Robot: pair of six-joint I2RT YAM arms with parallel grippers.
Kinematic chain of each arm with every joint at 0, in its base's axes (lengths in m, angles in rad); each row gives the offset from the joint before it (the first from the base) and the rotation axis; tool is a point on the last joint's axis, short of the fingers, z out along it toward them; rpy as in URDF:
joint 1: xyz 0 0 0.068 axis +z
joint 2: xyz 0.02 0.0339 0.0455 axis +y
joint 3: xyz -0.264 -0.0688 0 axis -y
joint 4: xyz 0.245 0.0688 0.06 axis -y
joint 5: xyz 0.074 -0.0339 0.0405 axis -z
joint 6: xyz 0.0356 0 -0.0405 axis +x
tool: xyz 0 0 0 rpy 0 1.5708 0
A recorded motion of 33 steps. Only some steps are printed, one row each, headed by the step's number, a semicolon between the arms.
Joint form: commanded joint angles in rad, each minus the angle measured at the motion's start. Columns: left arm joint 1, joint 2, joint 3, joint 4, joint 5, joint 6; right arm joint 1, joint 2, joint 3, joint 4, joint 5, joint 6.
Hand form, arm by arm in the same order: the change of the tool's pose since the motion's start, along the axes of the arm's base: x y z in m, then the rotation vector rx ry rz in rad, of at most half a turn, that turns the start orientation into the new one. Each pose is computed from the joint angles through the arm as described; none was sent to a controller.
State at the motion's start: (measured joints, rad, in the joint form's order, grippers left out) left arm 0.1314 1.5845 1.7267 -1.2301 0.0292 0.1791; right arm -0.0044 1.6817 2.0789 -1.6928 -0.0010 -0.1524
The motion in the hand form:
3: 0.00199 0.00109 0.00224 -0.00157 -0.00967 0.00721; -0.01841 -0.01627 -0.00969 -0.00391 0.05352 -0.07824
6: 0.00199 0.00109 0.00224 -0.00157 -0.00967 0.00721; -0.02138 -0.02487 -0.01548 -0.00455 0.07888 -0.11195
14: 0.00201 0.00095 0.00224 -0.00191 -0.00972 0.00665; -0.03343 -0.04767 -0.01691 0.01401 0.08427 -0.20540
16: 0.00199 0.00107 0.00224 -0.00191 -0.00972 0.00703; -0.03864 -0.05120 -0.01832 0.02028 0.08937 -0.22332
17: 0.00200 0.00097 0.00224 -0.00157 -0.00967 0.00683; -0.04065 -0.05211 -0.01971 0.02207 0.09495 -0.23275
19: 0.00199 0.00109 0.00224 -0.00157 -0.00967 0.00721; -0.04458 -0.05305 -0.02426 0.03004 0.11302 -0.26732
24: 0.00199 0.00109 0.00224 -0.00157 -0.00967 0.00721; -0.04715 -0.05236 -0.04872 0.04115 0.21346 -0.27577
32: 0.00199 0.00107 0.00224 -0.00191 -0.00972 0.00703; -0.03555 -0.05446 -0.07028 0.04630 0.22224 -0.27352
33: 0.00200 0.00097 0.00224 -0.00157 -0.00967 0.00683; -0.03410 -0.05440 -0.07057 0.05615 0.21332 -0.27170
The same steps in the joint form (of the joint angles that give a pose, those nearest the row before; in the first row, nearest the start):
3: 0.0027 0.0073 0.0149 0.0019 0.0004 -0.0053; -0.0607 -0.0721 -0.1190 -0.0065 0.0099 0.0156
6: 0.0027 0.0073 0.0149 0.0019 0.0004 -0.0053; -0.0938 -0.0835 -0.1556 -0.0065 0.0126 0.0156
14: 0.0023 0.0073 0.0149 0.0019 0.0008 -0.0054; -0.1904 -0.1167 -0.1953 -0.0065 -0.0019 0.0160
16: 0.0027 0.0072 0.0149 0.0019 0.0008 -0.0054; -0.2091 -0.1339 -0.2182 -0.0065 -0.0069 0.0164
17: 0.0023 0.0072 0.0149 0.0019 0.0004 -0.0053; -0.2144 -0.1411 -0.2312 -0.0065 -0.0069 0.0206
19: 0.0027 0.0073 0.0149 0.0019 0.0004 -0.0053; -0.2216 -0.1564 -0.2651 -0.0065 -0.0065 0.0485
24: 0.0027 0.0073 0.0149 0.0019 0.0004 -0.0053; -0.2213 -0.1701 -0.3818 -0.0042 -0.0069 0.0572
32: 0.0027 0.0072 0.0149 0.0019 0.0008 -0.0054; -0.2197 -0.1545 -0.4589 0.0794 -0.0114 0.0572
33: 0.0023 0.0072 0.0149 0.0019 0.0004 -0.0053; -0.2197 -0.1530 -0.4589 0.0889 -0.0221 0.0572

